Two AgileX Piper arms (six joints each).
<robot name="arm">
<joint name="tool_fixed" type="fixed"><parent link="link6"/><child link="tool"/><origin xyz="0 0 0" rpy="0 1.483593 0"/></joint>
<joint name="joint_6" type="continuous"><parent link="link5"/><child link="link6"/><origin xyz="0.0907 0 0.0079"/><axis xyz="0.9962 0 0.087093"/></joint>
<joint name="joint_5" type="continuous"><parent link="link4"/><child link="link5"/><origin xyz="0 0 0"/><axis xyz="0 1 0"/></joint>
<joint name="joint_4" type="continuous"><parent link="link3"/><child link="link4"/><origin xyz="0.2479 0 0.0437"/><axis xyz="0.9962 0 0.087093"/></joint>
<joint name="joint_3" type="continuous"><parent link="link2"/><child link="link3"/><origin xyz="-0.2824 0 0.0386"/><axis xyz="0 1 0"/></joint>
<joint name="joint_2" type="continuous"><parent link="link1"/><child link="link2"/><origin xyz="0 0 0"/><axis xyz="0 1 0"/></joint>
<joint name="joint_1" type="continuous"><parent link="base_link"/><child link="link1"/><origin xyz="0 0 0.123"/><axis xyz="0 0 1"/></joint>
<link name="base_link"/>
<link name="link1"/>
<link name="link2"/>
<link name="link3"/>
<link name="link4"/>
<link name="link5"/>
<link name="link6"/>
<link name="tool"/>
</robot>
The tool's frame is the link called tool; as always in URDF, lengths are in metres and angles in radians. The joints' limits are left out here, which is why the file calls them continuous.
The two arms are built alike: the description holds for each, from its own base.
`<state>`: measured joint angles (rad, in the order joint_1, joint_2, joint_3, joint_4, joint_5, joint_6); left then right.
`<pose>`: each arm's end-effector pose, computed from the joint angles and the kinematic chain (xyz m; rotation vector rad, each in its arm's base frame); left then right.
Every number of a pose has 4 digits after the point. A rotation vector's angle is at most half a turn.
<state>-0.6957 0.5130 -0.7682 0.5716 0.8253 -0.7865 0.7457 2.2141 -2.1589 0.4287 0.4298 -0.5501</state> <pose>0.0837 -0.0227 0.3678 0.0452 1.9450 -0.3107 0.3816 0.3739 0.3239 -0.9632 1.7174 0.5580</pose>
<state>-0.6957 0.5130 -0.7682 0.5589 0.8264 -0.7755 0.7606 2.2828 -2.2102 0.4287 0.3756 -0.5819</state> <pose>0.0833 -0.0233 0.3673 0.0526 1.9513 -0.3151 0.3883 0.3887 0.3080 -0.9689 1.6727 0.5368</pose>
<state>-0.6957 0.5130 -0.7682 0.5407 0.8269 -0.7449 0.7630 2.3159 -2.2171 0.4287 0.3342 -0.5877</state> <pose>0.0828 -0.0242 0.3667 0.0781 1.9578 -0.3124 0.3937 0.3936 0.2952 -0.9557 1.6648 0.5246</pose>
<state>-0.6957 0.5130 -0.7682 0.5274 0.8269 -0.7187 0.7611 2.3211 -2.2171 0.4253 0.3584 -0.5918</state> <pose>0.0824 -0.0249 0.3662 0.1007 1.9616 -0.3084 0.3940 0.3935 0.2904 -0.9794 1.6834 0.5204</pose>
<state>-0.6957 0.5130 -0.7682 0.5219 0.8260 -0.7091 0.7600 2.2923 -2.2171 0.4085 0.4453 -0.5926</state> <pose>0.0823 -0.0252 0.3661 0.1092 1.9624 -0.3081 0.3869 0.3892 0.2995 -1.0417 1.7101 0.5191</pose>
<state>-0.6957 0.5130 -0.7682 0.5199 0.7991 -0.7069 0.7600 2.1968 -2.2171 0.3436 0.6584 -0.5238</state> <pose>0.0826 -0.0267 0.3680 0.1186 1.9404 -0.3258 0.3646 0.3725 0.3335 -1.1358 1.7948 0.5242</pose>
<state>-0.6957 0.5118 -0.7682 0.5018 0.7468 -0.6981 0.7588 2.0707 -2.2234 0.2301 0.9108 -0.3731</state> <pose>0.0825 -0.0301 0.3715 0.1367 1.9019 -0.3713 0.3359 0.3411 0.3785 -1.1609 1.9403 0.4877</pose>
